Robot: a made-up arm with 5 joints.
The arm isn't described. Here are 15 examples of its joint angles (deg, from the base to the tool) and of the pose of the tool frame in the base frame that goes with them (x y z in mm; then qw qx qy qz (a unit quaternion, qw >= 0)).
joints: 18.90 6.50 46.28 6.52 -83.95
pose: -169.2 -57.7 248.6 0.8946 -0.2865 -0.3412 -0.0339
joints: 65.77 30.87 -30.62 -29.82 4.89
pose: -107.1 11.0 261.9 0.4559 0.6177 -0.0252 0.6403
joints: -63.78 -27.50 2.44 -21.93 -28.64
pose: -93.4 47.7 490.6 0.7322 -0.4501 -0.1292 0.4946
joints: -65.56 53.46 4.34 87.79 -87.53
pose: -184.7 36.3 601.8 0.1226 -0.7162 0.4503 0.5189
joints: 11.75 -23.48 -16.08 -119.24 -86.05
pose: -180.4 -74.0 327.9 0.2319 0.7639 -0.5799 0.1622
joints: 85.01 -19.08 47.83 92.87 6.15
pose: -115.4 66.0 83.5 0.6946 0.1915 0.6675 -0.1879
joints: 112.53 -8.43 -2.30 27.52 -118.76
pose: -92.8 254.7 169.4 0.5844 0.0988 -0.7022 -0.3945
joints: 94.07 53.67 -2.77 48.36 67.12
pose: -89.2 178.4 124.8 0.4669 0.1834 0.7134 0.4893
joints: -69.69 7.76 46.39 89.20 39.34
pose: -117.0 10.9 637.2 0.2098 -0.5013 0.0902 -0.8346
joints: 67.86 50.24 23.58 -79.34 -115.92
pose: -180.9 16.6 276.5 0.5726 0.5275 -0.3820 -0.4979
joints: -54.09 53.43 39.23 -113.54 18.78
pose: -64.5 38.3 561.1 0.9101 0.3526 0.1987 0.0892
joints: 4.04 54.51 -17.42 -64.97 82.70
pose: -93.3 39.7 355.0 0.0490 0.4347 0.7476 0.4997
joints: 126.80 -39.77 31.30 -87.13 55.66
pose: -89.7 91.8 140.5 0.0891 0.7294 -0.6191 0.2770
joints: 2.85 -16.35 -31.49 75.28 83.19
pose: 36.7 -111.7 389.6 0.8174 -0.1691 0.4122 -0.3651
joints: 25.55 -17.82 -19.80 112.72 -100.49
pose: -123.9 -157.6 233.7 0.3840 -0.8303 -0.3065 0.2630
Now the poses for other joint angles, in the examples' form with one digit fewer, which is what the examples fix.
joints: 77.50 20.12 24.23 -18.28 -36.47
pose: -136 36 193 0.769 0.618 -0.154 0.052
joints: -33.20 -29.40 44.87 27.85 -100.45
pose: -109 -123 384 0.420 -0.745 -0.504 0.118
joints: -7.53 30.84 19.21 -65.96 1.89
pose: -90 -68 428 0.856 0.427 0.178 0.232
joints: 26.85 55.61 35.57 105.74 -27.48
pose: -180 -141 286 0.466 -0.644 0.562 0.228
